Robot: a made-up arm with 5 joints.
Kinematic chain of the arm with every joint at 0, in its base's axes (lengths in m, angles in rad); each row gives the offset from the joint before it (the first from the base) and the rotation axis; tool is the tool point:
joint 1: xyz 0 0 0.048 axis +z
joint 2: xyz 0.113 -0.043 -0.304 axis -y
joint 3: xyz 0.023 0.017 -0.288 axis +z
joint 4: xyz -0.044 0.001 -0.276 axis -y
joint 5: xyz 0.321 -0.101 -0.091 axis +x
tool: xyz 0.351 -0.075 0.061
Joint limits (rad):
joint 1: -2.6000..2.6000
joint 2: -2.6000..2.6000
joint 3: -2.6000..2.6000
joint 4: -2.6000..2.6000
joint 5: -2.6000..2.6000
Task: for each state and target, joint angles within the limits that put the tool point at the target. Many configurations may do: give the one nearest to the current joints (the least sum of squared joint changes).
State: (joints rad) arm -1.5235 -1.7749 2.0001 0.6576 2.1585
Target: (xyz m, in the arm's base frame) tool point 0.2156 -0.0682 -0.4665
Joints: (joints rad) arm -1.4674 -1.9666 1.3616 1.3768 1.9634
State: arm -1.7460 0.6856 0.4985 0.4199 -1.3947
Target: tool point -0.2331 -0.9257 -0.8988
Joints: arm -1.9420 0.3740 0.3636 -0.5161 -1.4391
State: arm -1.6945 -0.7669 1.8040 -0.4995 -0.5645
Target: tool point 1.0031 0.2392 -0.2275
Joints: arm -2.5141 -1.5636 2.0319 -0.8408 -0.5235
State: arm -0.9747 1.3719 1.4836 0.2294 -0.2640
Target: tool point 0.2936 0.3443 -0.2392
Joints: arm -0.2760 1.3571 1.8915 0.8345 -0.3825
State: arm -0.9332 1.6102 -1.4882 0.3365 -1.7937
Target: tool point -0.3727 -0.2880 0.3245
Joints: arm -1.2536 2.1741 -0.7379 0.3532 -1.8615
